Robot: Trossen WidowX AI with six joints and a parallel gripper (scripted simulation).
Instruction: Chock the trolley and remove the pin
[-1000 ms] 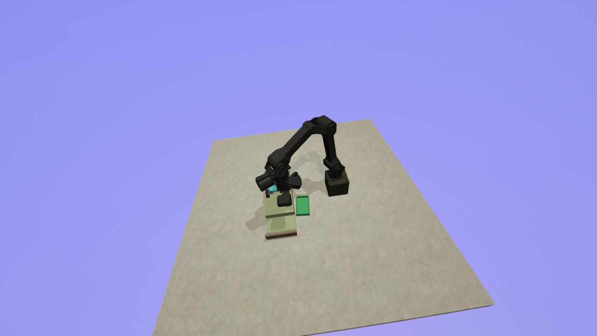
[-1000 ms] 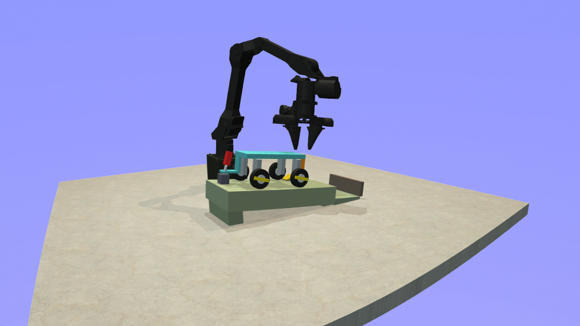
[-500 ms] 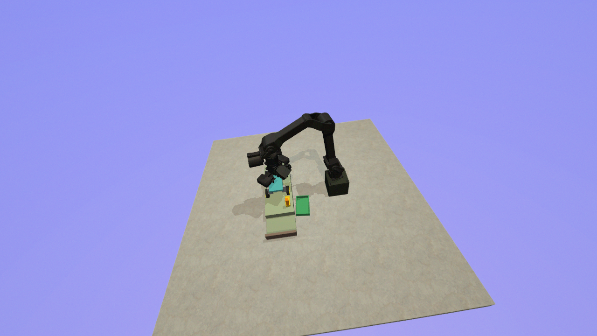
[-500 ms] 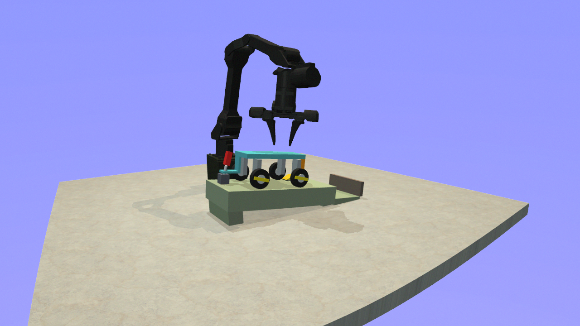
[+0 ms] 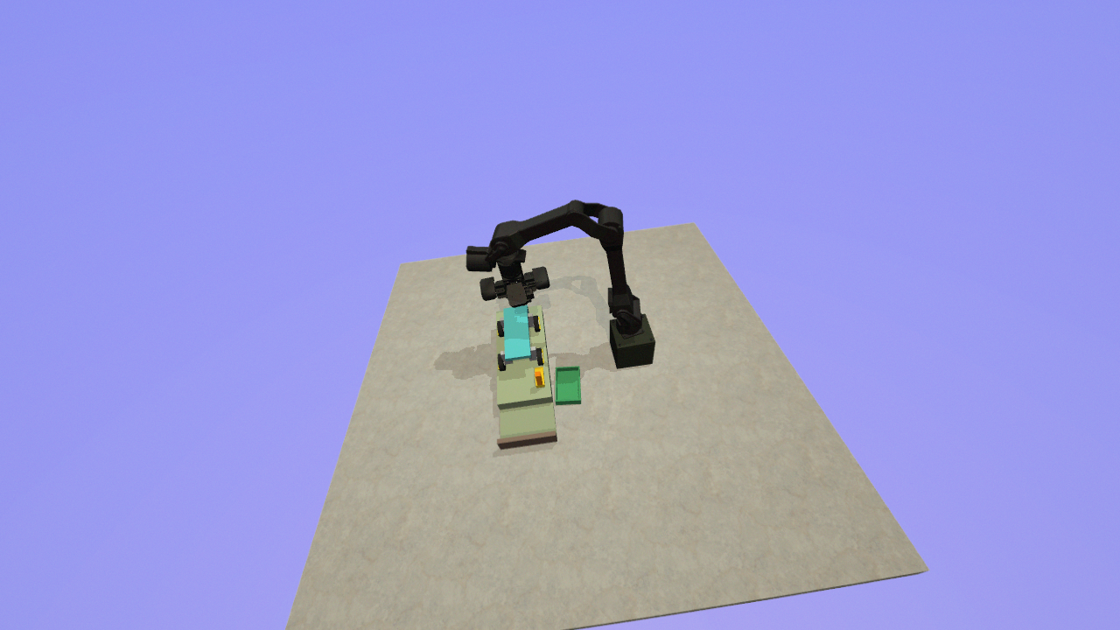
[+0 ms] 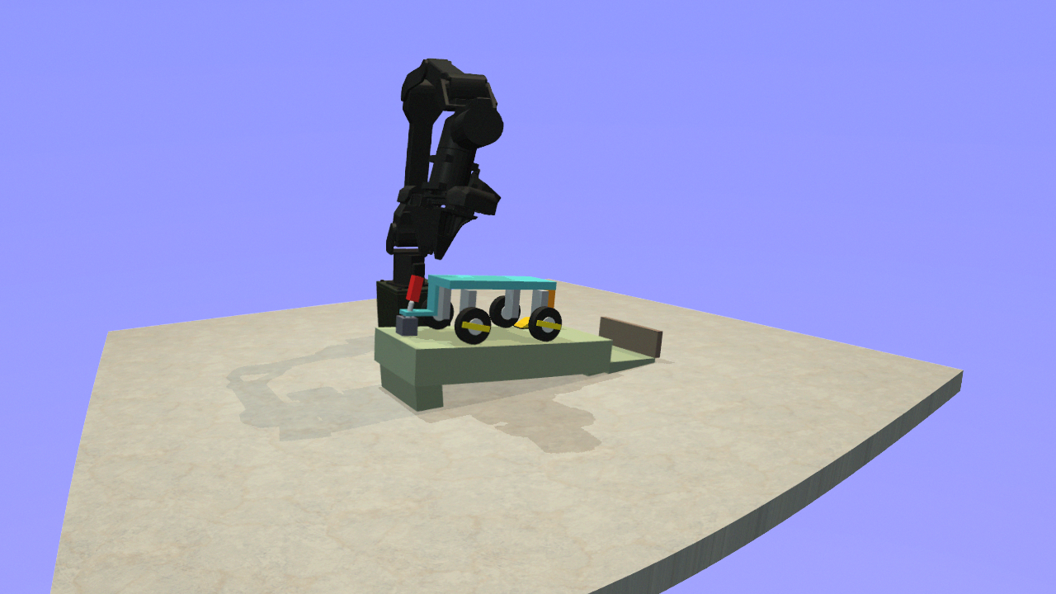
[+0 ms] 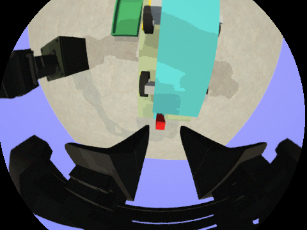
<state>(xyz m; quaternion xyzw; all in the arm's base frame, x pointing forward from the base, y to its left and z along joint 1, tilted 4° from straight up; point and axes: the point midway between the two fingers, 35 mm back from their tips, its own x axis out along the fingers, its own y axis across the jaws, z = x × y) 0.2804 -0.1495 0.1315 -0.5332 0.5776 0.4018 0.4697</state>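
My gripper tip is 1 cm past the red-headed stop pin, 3 cm to the left of it and 6 cm above it. From my gripper tip the other things lie so: trolley 3 cm ahead, 8 cm to the left, 8 cm below; yellow chock 1 cm ahead, 20 cm to the left, 11 cm below; green ramp 3 cm ahead, 9 cm to the left, 14 cm below.
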